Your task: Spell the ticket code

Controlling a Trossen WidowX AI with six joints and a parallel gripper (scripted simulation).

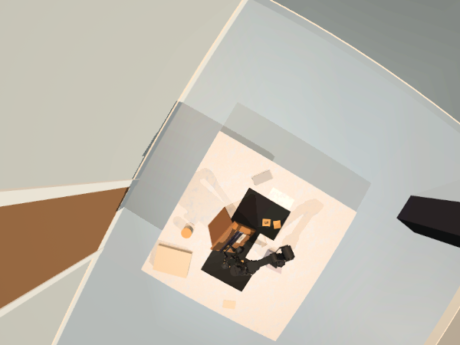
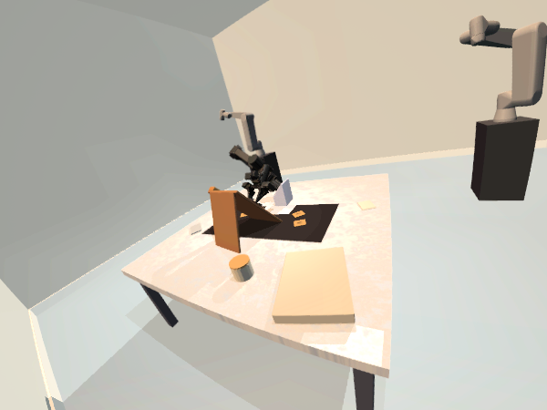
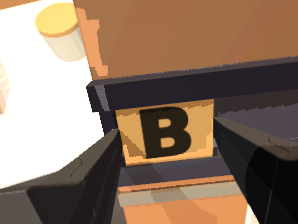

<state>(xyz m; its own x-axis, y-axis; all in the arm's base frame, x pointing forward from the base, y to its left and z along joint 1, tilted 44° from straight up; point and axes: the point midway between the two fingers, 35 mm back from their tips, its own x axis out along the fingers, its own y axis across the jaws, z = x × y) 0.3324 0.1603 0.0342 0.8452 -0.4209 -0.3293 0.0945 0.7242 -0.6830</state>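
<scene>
Right now my gripper tip is 6 cm past the white ticket, 9 cm to the left of it and 8 cm above it. Round my gripper tip: black mat: 17 cm behind, 7 cm to the right, 18 cm below; then letter tile: right at my gripper tip; then grey block: 5 cm ahead, 55 cm to the right, 18 cm below.
</scene>
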